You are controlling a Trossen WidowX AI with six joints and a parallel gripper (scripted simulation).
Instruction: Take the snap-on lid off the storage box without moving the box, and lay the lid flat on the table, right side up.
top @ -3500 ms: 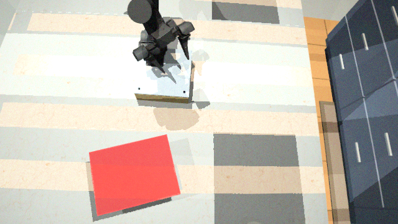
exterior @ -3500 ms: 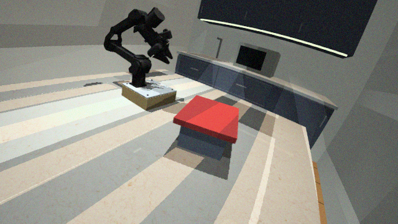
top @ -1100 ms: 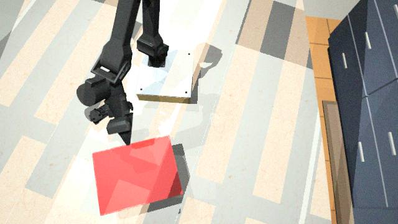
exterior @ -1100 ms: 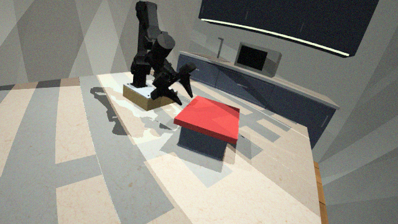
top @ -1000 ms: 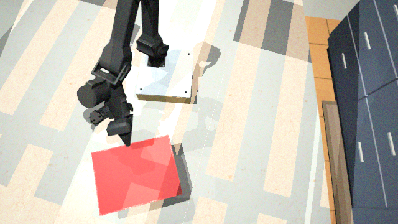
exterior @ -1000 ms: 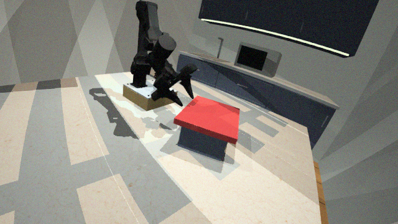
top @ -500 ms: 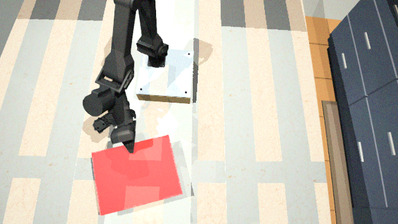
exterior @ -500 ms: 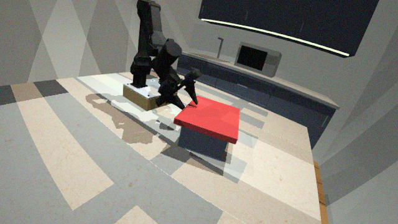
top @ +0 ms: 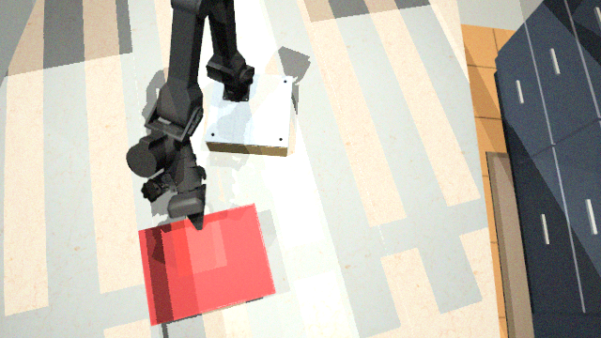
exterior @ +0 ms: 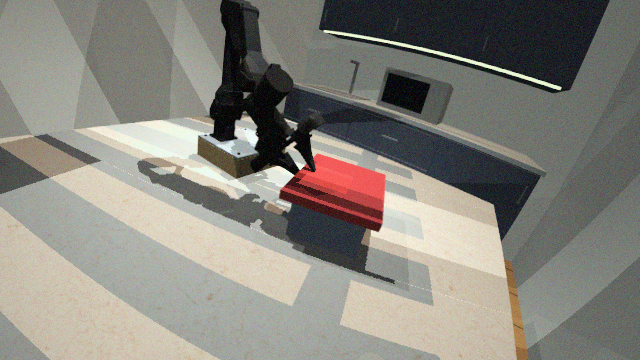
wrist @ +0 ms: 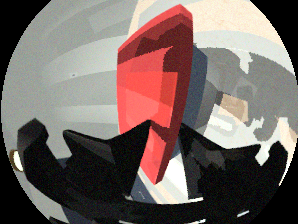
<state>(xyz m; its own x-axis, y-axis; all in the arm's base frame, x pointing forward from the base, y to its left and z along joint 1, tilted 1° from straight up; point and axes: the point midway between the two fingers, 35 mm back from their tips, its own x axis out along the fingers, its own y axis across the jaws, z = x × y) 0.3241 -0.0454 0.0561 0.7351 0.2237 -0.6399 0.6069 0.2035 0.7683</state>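
My gripper tip is now 70 mm short of the red lid, 20 mm to the right of it and 10 mm below it. Also, from my gripper tip: storage box: 70 mm ahead, 40 mm below, 20 mm to the left.
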